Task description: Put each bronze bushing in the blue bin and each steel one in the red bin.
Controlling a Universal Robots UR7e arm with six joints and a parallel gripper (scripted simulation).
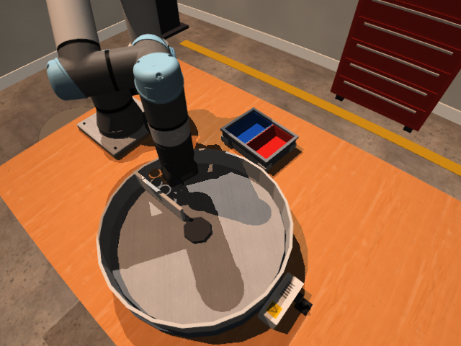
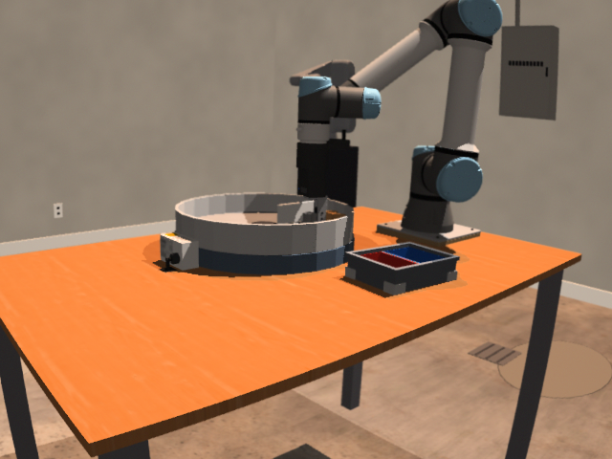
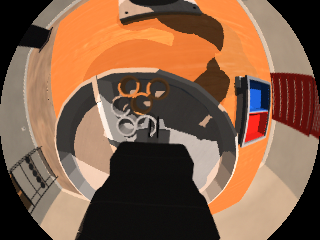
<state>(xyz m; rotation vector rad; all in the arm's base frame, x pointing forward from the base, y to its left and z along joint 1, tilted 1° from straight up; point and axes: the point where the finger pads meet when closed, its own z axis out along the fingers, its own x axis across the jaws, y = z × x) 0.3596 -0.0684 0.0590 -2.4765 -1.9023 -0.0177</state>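
The bin is 4 cm ahead of my hand, 29 cm to the left of it and 6 cm below it. Round my hand: turntable 12 cm ahead, 6 cm to the right, 3 cm below.
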